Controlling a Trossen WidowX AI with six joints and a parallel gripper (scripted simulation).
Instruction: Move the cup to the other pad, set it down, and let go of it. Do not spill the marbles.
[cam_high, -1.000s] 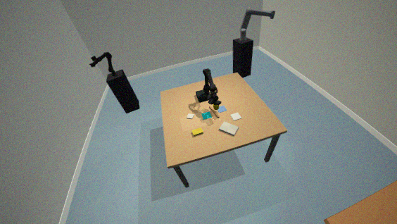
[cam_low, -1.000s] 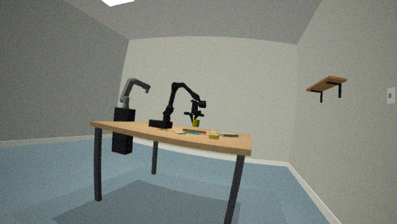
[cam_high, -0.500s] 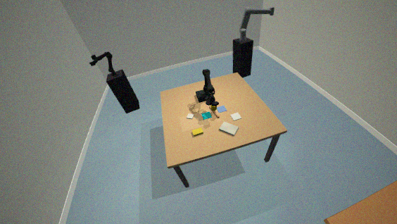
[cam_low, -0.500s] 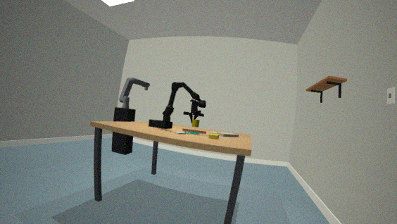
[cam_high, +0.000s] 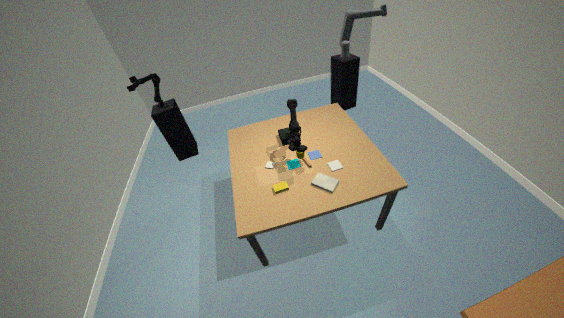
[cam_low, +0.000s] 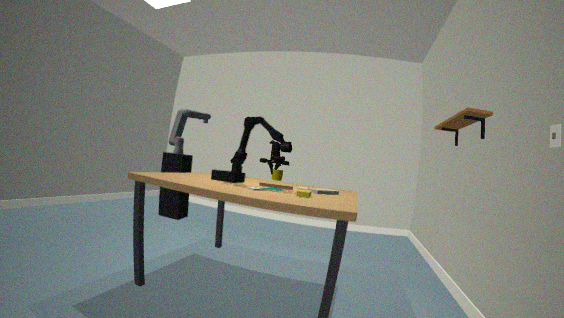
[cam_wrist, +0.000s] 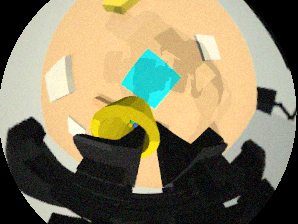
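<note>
My gripper tip is 3 cm short of the cyan pad, 6 cm to the left of it and 9 cm above it. From my gripper tip the other things lie so: yellow cup: 2 cm ahead, 1 cm to the left; then yellow block: 22 cm ahead, 26 cm to the right, 7 cm below; then thin brown stick: 2 cm ahead, 4 cm to the left, 8 cm below.
</note>
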